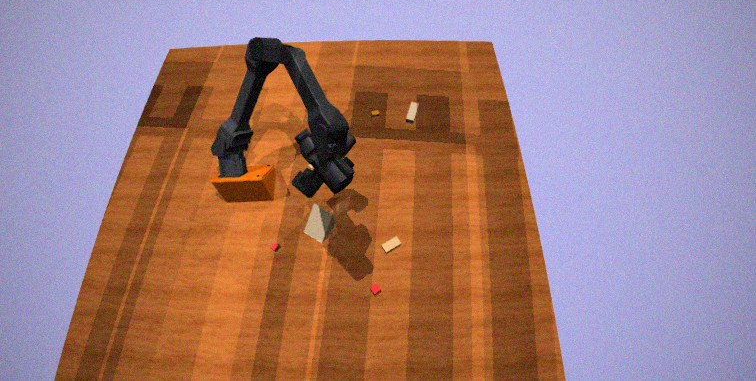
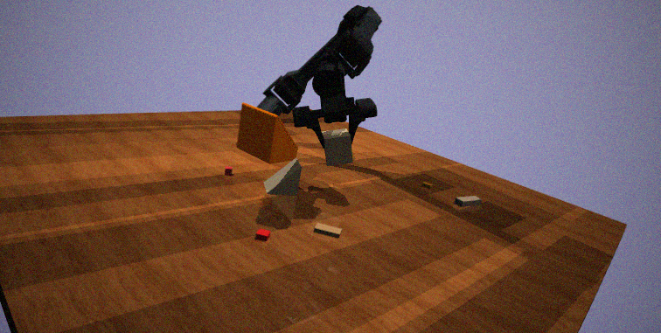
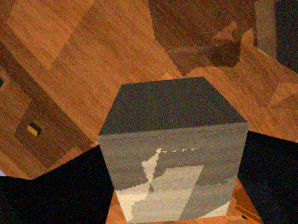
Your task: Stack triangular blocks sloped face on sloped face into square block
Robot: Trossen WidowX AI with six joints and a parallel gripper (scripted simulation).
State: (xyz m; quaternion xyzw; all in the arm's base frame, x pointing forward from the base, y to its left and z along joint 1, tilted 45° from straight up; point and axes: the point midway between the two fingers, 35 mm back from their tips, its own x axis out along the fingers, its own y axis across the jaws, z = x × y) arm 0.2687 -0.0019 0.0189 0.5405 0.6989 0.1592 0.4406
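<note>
Right now my gripper tip is 10 mm to the left of the triangular block and 10 mm below it. Also, from my gripper tip: tan bar (170 mm ahead, 170 mm to the right, 100 mm below); then yellow piece (110 mm ahead, 270 mm to the left, 100 mm below).
</note>
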